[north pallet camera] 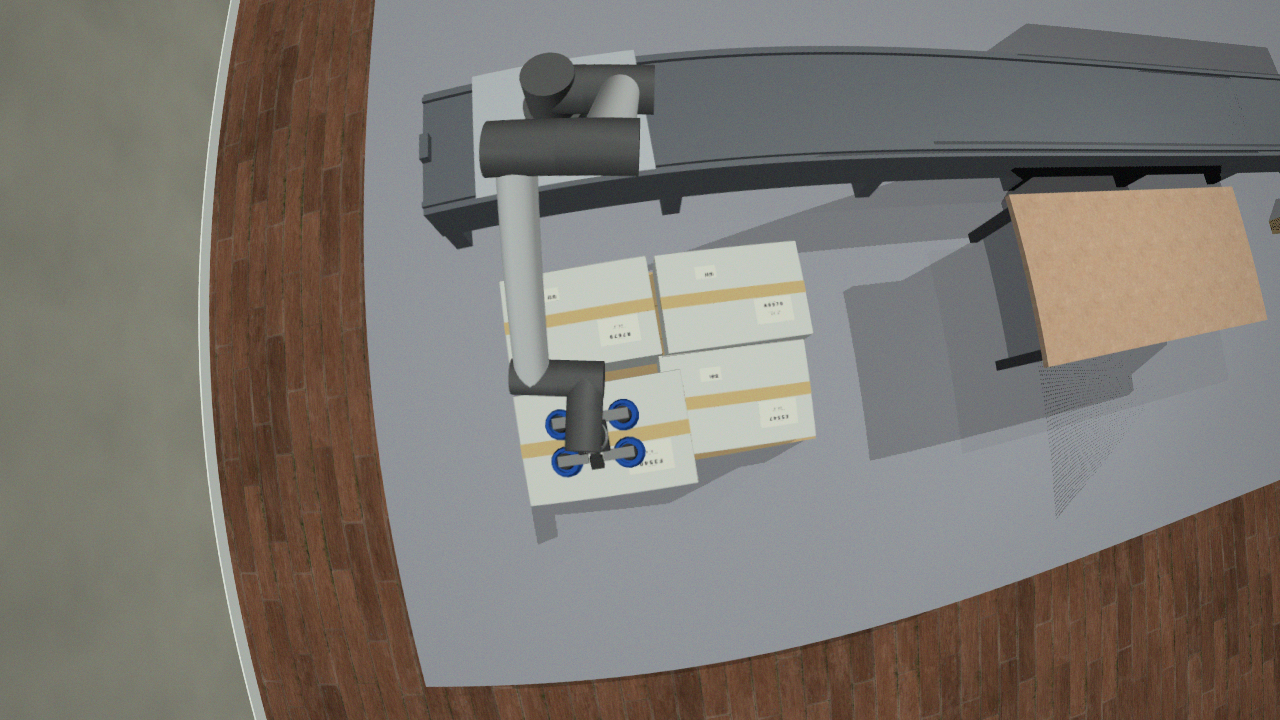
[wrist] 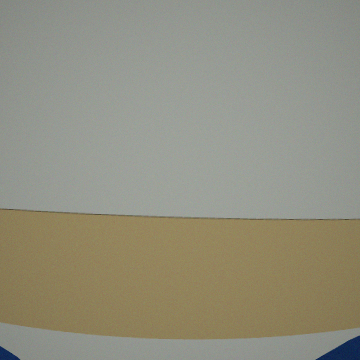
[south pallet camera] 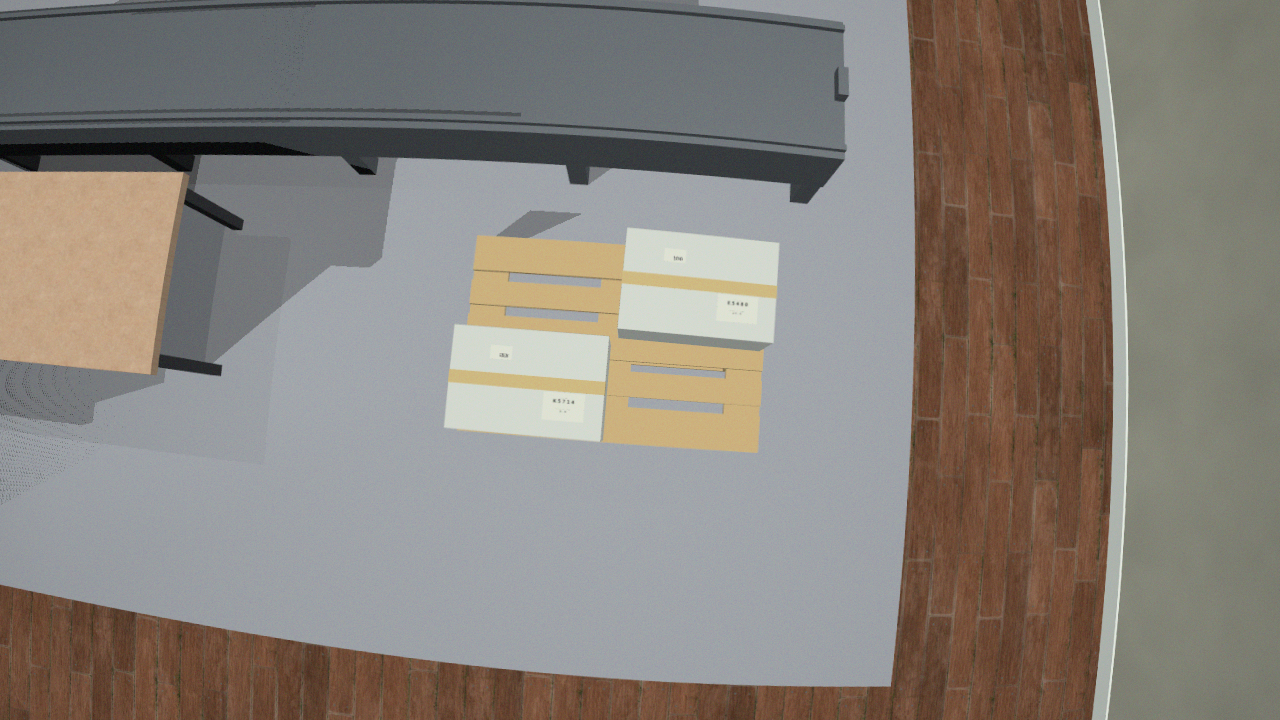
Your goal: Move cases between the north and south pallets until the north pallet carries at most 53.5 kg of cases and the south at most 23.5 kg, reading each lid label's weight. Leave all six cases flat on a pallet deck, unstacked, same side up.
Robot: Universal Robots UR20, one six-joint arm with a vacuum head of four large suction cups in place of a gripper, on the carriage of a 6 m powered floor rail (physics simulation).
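Places are measured from the arm's base along level axes (x right, y ahead, z up), in millimetres.
Where they show: end effector, tool point: (wrist: 163, 252).
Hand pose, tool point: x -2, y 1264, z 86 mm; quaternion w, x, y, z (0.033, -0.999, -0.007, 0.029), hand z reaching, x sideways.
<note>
Each offset is from my tool point to the top centre of the thing. Level surfaces: height alone.
My suction head (north pallet camera: 593, 438) is on the lid of the front-left white case (north pallet camera: 544, 485) (wrist: 180, 100) and holds it; tan tape crosses the lid. The case is level, slightly above the north pallet (north pallet camera: 631, 372), its shadow offset on the floor. Beside and behind it three cases @(dx +19, dy -464, dz -221 mm) (north pallet camera: 581, 338) @(dx -580, dy -466, dz -236 mm) (north pallet camera: 729, 322) @(dx -535, dy -80, dz -256 mm) (north pallet camera: 747, 420) lie flat, the back-left one partly behind my arm. On the south pallet (south pallet camera: 684, 429) one case (south pallet camera: 492, 411) lies front left and another (south pallet camera: 684, 313) back right. Lid labels show, but their weights are too small to read surely. Blue cup edges show in the wrist view.
A long dark rail (north pallet camera: 805, 98) (south pallet camera: 402, 71) runs behind both pallets, with a light plate (north pallet camera: 487, 179) under my arm at its left end. A tan-topped table @(dz -126 mm) (north pallet camera: 1136, 268) (south pallet camera: 80, 268) stands between the pallets. South deck slats are bare at back left and front right.
</note>
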